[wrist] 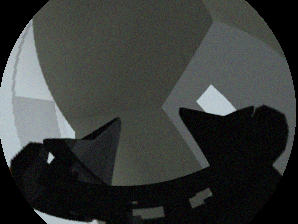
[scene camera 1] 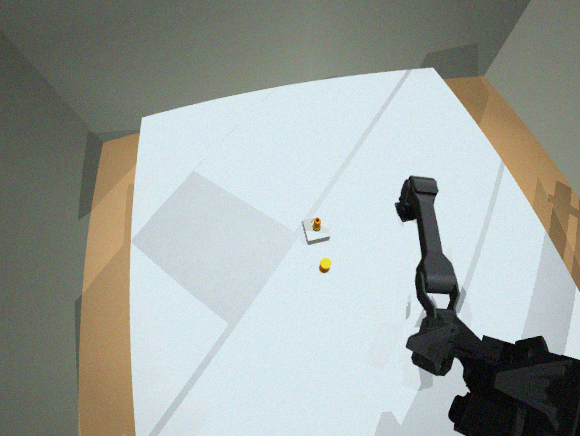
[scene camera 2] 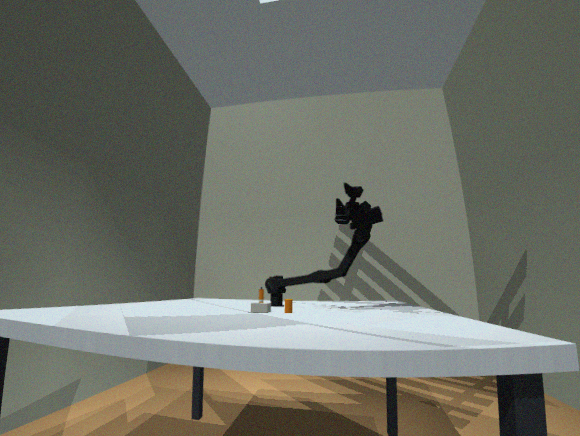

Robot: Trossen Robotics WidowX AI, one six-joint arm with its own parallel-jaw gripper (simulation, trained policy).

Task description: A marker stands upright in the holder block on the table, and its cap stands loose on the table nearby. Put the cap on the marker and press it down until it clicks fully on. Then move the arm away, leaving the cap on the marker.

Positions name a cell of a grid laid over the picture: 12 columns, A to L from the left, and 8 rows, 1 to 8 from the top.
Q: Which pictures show the gripper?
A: The wrist view, scene camera 1 and scene camera 2: all of them.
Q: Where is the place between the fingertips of the gripper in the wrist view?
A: At G5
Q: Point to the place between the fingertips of the gripper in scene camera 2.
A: H4
